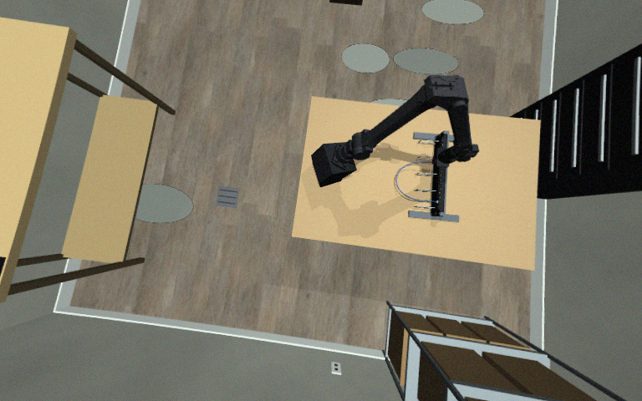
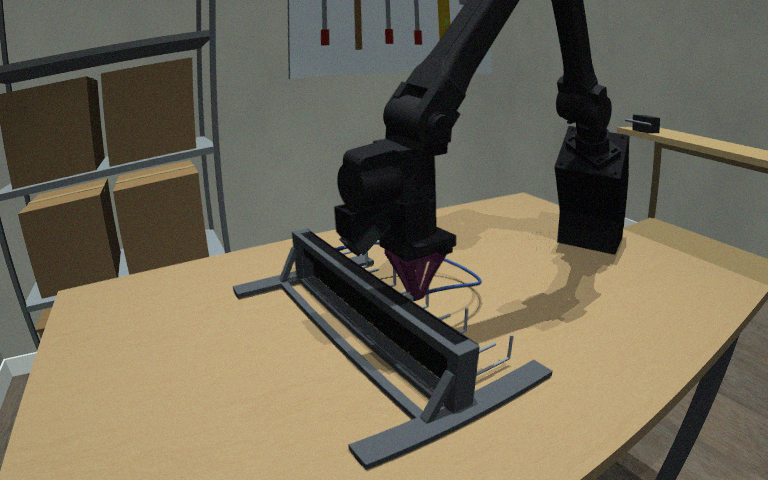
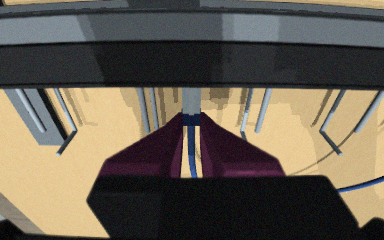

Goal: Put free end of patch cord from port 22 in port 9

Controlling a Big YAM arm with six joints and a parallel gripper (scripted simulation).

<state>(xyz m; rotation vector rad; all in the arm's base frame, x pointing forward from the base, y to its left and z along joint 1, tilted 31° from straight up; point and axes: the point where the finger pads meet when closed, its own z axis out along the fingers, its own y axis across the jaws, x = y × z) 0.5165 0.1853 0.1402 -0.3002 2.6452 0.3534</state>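
Right now my hand is 20 mm short of the grey plug and 10 mm to the right of it.
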